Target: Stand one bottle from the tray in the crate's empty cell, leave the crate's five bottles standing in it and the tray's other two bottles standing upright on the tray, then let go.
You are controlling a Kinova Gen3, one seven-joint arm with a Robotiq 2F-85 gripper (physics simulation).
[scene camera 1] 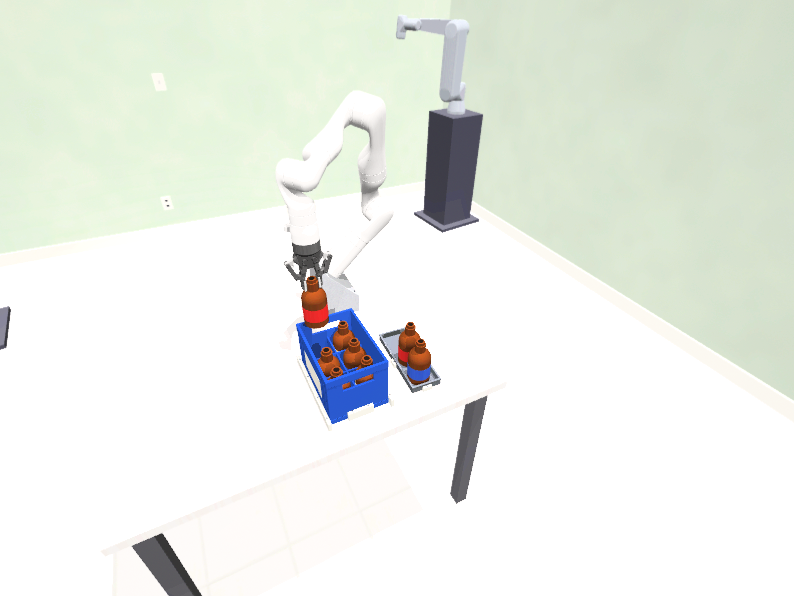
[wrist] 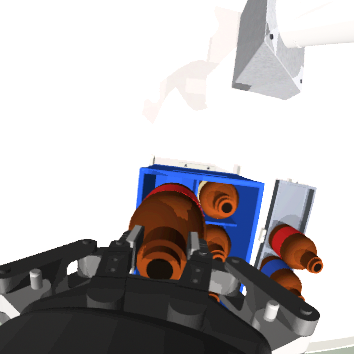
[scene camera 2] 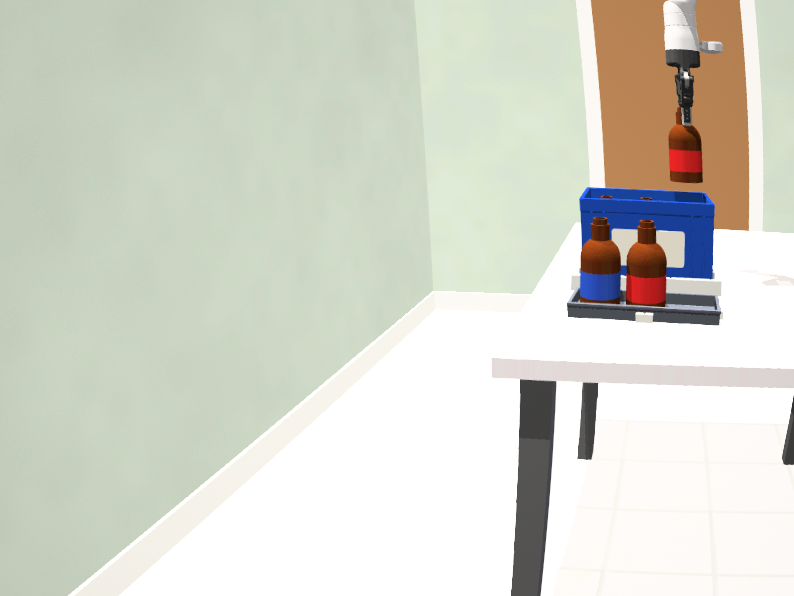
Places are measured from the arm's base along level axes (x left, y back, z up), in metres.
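Where they show: gripper, fingertip midpoint: (scene camera 1: 312, 288) (wrist: 164, 239) (scene camera 2: 686, 125); arm's base, link origin: (scene camera 1: 329, 270) (wrist: 285, 21).
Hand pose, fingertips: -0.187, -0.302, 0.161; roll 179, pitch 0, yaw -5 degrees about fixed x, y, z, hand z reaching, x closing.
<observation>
Things, the pixels of their top centre, and the offset from my fingertips, as dx, dy, dz.
- blue crate, top centre: (wrist: 190, 262) (scene camera 2: 647, 194) (scene camera 1: 339, 341) +0.029, -0.097, -0.145
- blue-labelled bottle, top centre: (scene camera 2: 600, 218) (wrist: 299, 305) (scene camera 1: 420, 341) +0.243, -0.209, -0.160
- grey tray, top centre: (scene camera 2: 646, 298) (wrist: 284, 240) (scene camera 1: 408, 354) +0.261, -0.125, -0.294
My gripper (scene camera 1: 312, 282) (scene camera 2: 686, 118) (wrist: 164, 239) is shut on the neck of a brown, red-labelled bottle (scene camera 1: 314, 309) (scene camera 2: 684, 157) (wrist: 167, 215). The bottle hangs upright, its base a little above rim height, over the back left corner of the blue crate (scene camera 1: 359, 399) (scene camera 2: 699, 237) (wrist: 252, 200), where the empty cell is. Five bottles stand in the crate, one of them (scene camera 1: 342, 338) (wrist: 219, 200) beside that cell. The held bottle hides part of the crate in the wrist view. A red-labelled bottle (scene camera 1: 408, 346) (scene camera 2: 646, 275) (wrist: 295, 247) and a blue-labelled bottle (scene camera 1: 419, 366) (scene camera 2: 600, 275) (wrist: 282, 274) stand upright on the tray.
The grey tray (scene camera 1: 389, 338) (scene camera 2: 699, 315) (wrist: 295, 200) lies beside the crate. The arm's base (wrist: 270, 60) stands behind the crate. The white table's front edge (scene camera 1: 288, 472) runs before them. A second arm (scene camera 1: 453, 60) stands on a dark pedestal (scene camera 1: 448, 166) farther back.
</observation>
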